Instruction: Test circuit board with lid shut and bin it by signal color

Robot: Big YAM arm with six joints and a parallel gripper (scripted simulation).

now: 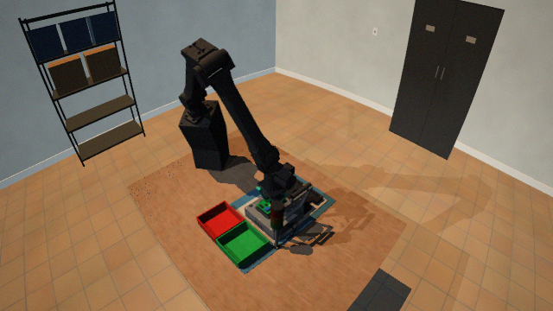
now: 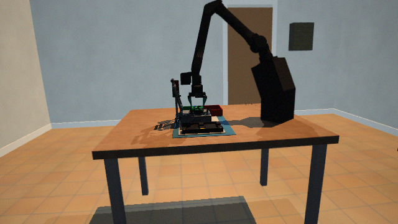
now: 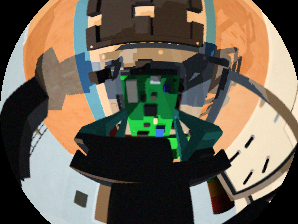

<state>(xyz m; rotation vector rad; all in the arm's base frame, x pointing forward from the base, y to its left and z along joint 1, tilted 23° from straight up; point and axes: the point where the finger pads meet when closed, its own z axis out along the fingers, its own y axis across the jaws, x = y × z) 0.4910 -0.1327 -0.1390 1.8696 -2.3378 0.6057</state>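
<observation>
My hand is right at the green circuit board. From my hand the other things lie so: green bin (200 mm to the right, 80 mm below, 10 mm behind); then tester lid (120 mm ahead, 90 mm above, 30 mm to the right); then red bin (170 mm to the right, 150 mm behind, 80 mm below).
</observation>
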